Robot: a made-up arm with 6 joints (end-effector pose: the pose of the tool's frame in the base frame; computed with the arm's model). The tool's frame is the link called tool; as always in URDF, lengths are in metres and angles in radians. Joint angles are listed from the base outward.
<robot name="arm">
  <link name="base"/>
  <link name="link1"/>
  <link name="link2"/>
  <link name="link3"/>
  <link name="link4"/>
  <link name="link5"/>
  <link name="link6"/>
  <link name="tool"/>
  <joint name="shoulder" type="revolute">
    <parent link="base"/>
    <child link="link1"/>
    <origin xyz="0.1 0.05 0.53" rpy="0 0 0"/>
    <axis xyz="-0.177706 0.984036 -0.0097"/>
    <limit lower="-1.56" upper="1.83" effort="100" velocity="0.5"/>
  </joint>
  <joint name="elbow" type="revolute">
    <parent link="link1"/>
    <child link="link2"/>
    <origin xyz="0.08 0.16 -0.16" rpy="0 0 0"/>
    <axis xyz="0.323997 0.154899 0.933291"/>
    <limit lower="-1.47" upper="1.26" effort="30" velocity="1.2"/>
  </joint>
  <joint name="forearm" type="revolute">
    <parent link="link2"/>
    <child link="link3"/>
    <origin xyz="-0.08 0.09 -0.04" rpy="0 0 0"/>
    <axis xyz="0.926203 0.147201 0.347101"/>
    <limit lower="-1.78" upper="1.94" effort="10" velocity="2.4"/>
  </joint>
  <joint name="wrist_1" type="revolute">
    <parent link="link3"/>
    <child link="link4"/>
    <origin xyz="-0.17 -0.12 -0.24" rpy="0 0 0"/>
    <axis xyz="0 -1 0"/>
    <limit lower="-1.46" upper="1.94" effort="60" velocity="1.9"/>
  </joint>
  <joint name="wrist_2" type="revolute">
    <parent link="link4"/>
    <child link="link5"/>
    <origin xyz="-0.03 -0.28 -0.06" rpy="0 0 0"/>
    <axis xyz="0 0 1"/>
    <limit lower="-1.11" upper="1.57" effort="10" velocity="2.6"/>
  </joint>
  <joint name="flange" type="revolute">
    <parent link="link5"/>
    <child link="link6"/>
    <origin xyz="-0.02 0.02 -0.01" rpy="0 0 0"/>
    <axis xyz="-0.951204 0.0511 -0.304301"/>
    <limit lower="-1.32" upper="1.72" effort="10" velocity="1.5"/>
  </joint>
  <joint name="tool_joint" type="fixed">
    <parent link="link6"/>
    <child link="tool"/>
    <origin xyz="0.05 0 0.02" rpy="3.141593 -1.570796 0"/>
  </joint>
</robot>
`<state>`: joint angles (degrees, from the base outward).
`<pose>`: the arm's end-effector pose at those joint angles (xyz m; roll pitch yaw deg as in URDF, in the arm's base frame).
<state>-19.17 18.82 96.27 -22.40 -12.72 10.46</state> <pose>-0.0263 0.4627 -0.1003 -80.72 -26.69 -23.17</pose>
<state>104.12 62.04 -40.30 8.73 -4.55 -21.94</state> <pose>-0.2219 -0.3087 0.5107 -143.32 3.53 -4.19</pose>
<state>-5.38 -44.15 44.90 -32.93 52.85 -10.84</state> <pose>0.0099 0.2185 -0.1412 -67.21 -44.33 -67.53</pose>
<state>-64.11 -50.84 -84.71 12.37 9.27 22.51</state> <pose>-0.0428 0.4788 0.2379 24.06 -37.50 34.66</pose>
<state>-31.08 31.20 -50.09 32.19 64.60 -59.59</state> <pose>0.1622 -0.2184 0.2599 127.21 -64.84 143.62</pose>
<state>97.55 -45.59 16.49 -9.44 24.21 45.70</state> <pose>-0.4441 0.0664 0.8217 154.50 26.31 47.02</pose>
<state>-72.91 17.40 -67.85 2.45 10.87 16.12</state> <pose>0.1475 -0.1254 0.2487 3.04 -5.44 116.73</pose>
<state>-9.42 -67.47 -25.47 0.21 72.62 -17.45</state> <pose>-0.2096 0.2990 0.1141 128.75 -69.39 48.33</pose>
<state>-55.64 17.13 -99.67 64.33 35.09 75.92</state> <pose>-0.1072 -0.0171 0.3097 -65.12 31.32 5.08</pose>
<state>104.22 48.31 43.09 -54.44 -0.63 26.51</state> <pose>-0.4903 -0.0028 0.8310 -73.75 48.14 52.61</pose>
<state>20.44 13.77 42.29 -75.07 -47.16 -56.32</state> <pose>-0.2793 0.0348 -0.0290 -172.35 11.98 -36.73</pose>
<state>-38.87 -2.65 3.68 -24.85 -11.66 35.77</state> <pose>0.2679 -0.0002 0.0036 62.34 -67.38 94.14</pose>
